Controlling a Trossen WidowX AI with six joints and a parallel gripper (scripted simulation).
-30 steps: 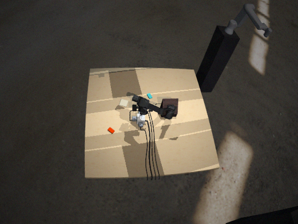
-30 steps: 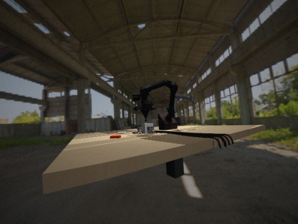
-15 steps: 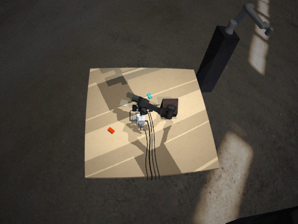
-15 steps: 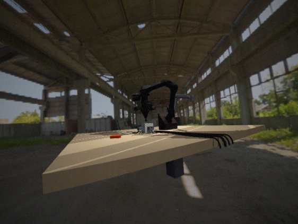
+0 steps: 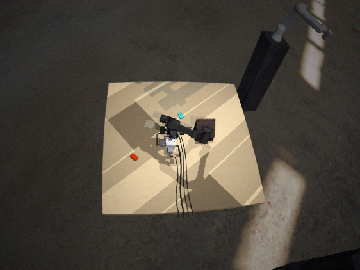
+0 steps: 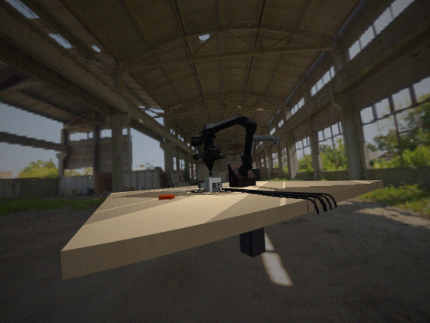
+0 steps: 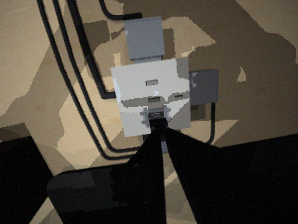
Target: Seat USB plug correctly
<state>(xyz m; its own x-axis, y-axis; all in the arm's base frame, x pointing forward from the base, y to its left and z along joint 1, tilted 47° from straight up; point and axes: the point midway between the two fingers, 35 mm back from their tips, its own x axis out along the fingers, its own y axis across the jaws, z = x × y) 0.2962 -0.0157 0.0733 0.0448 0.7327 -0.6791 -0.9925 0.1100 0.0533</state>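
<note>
Right now my gripper tip is 2 cm above the black USB plug. The rest, counted from my gripper tip: cyan block (14 cm behind, 27 cm to the right, 11 cm below); then orange block (30 cm ahead, 10 cm to the left, 11 cm below); then cream block (14 cm ahead, 21 cm to the right, 11 cm below).
</note>
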